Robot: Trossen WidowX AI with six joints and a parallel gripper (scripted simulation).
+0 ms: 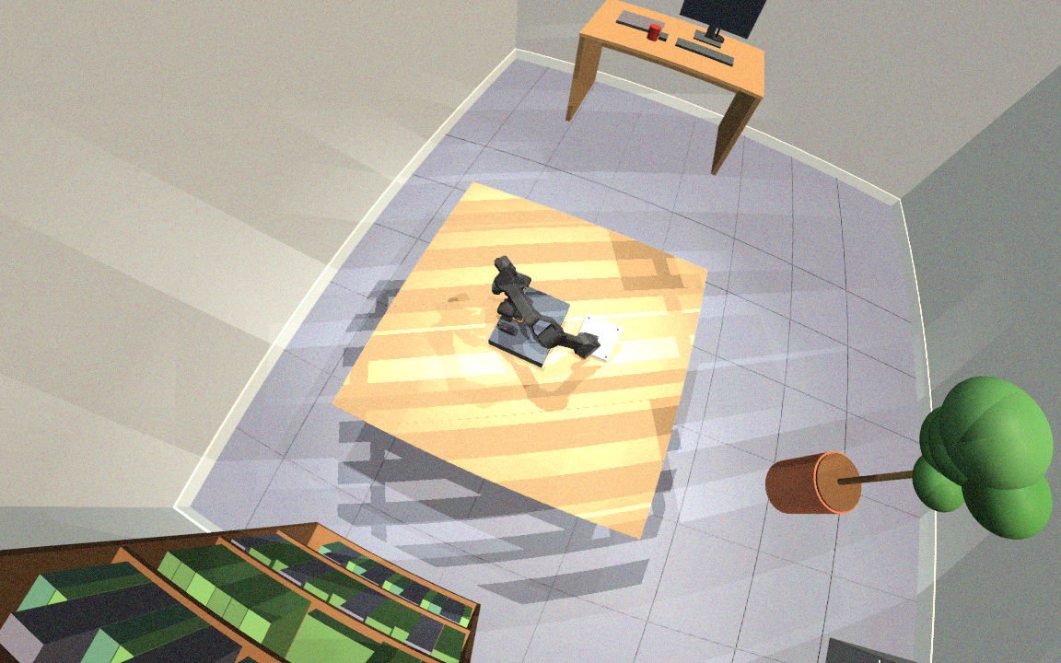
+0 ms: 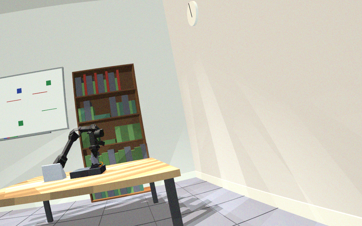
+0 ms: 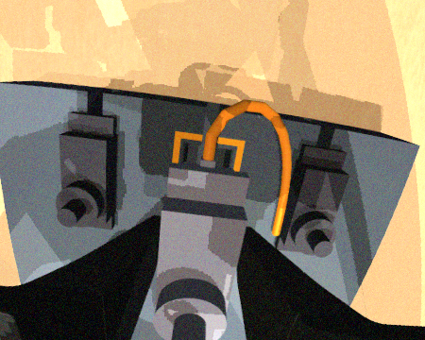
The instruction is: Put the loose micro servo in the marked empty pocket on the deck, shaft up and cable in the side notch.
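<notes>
Now: the robot deck 12 cm behind my gripper tip, 10 cm below it and 1 cm to the left of it.
</notes>
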